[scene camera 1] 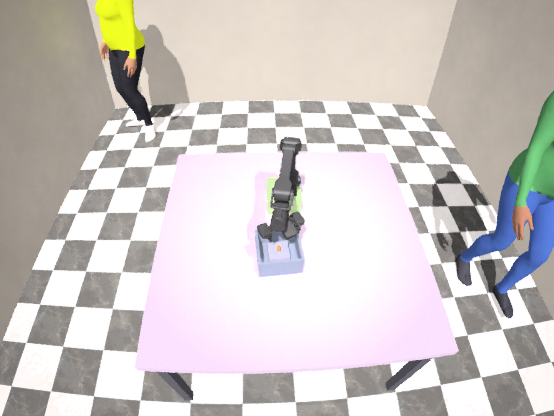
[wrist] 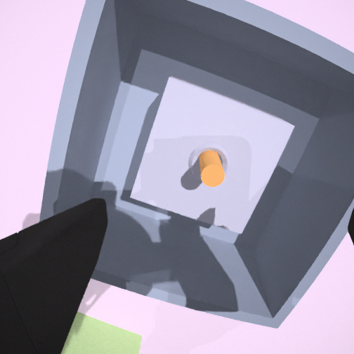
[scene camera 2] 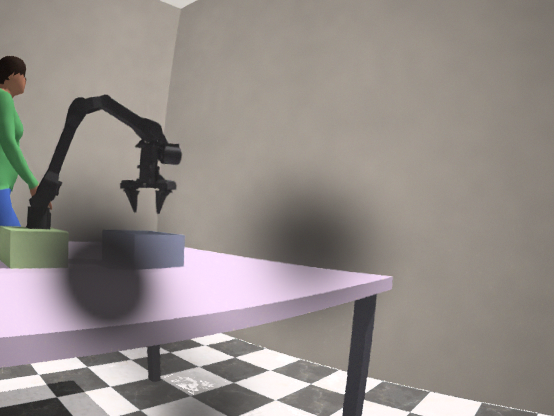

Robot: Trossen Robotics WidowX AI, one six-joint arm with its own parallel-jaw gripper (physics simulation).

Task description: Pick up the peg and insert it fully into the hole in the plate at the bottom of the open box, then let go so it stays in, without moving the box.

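Frame: origin at the arm's base, x up, y left, z back, level; millimetres.
Seen in the pictures: gripper, fingertip midpoint: [scene camera 1: 280, 238] [scene camera 2: 146, 213]; arm's base at its link origin: [scene camera 2: 37, 228].
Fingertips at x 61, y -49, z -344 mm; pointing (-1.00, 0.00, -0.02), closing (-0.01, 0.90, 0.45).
Offsets run from my fingertips to a thing's top centre. Level surfaces: height alone.
The orange peg {dx -70, dy -4, dz +11 mm} [scene camera 1: 279, 248] [wrist: 212, 172] stands in the ringed hole of the pale plate {dx -97, dy -5, dz +13 mm} [scene camera 1: 272, 254] [wrist: 215, 112] at the bottom of the open blue-grey box {dx -60, dy -5, dz +13 mm} [scene camera 1: 280, 269] [scene camera 2: 160, 251] [wrist: 61, 150]. Its upper part sticks out above the plate; how deep its lower end sits is hidden. It looks upright or nearly so. The box walls hide the peg in scene camera 2. My gripper [scene camera 1: 278, 234] [scene camera 2: 146, 213] [wrist: 233, 215] is wide open and empty. Its fingers point down, above the box rim and apart from the peg.
A light green block [scene camera 1: 271, 195] [scene camera 2: 40, 249] [wrist: 107, 336] sits on the pink table {dx -158 mm} [scene camera 1: 210, 300] [scene camera 2: 240, 280] between the arm's base and the box, under the arm. Two people stand beyond the table. Two dark blurred blotches cover parts of scene camera 2.
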